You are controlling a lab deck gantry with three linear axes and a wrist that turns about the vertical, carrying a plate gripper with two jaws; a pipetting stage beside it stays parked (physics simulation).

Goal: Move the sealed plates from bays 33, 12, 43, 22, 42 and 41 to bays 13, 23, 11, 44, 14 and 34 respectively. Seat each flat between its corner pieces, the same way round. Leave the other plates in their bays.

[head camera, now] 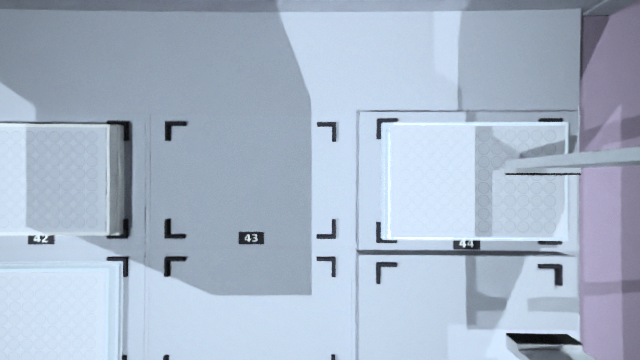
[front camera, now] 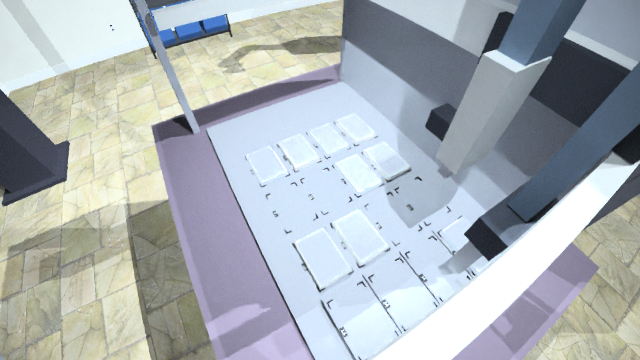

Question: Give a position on a bay 34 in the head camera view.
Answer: At 432, 297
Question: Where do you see a bay 34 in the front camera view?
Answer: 428, 257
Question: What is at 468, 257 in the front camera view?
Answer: My gripper.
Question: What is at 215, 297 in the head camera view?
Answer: A bay 33.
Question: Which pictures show my gripper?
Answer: The head camera view and the front camera view: all of them.
